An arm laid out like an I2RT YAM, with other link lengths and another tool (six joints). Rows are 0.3 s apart.
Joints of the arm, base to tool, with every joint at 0 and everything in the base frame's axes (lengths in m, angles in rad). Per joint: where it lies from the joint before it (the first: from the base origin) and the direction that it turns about. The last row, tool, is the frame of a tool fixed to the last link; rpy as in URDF.
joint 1: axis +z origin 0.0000 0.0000 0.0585
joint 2: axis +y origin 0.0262 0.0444 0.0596
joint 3: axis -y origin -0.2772 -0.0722 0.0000
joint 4: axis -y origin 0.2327 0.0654 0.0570
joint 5: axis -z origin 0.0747 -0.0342 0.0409
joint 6: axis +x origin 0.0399 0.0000 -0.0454
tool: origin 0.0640 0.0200 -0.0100 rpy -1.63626 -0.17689 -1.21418
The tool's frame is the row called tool.
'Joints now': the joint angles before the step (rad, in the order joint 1, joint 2, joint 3, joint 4, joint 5, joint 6). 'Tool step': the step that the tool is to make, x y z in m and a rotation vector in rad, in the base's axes. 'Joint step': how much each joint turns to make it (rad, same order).
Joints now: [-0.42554 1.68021 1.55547 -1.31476 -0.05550 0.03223]
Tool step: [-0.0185 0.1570 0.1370 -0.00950 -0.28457 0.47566]
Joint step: [0.52071 -0.09417 0.47876 -0.28988 -0.02442 0.04997]
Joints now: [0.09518 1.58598 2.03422 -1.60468 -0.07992 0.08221]
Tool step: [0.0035 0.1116 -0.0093 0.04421 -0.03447 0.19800]
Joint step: [0.37001 0.08727 0.02377 0.11881 0.04387 0.16974]
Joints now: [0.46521 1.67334 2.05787 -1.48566 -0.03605 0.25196]
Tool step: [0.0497 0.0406 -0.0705 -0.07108 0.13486 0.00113]
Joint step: [0.03997 0.22891 0.00010 0.07736 0.01485 0.03578]
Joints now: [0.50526 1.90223 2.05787 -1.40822 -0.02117 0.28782]
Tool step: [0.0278 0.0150 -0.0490 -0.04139 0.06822 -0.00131]
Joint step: [0.00006 0.13671 0.00027 0.05673 0.00345 0.00044]
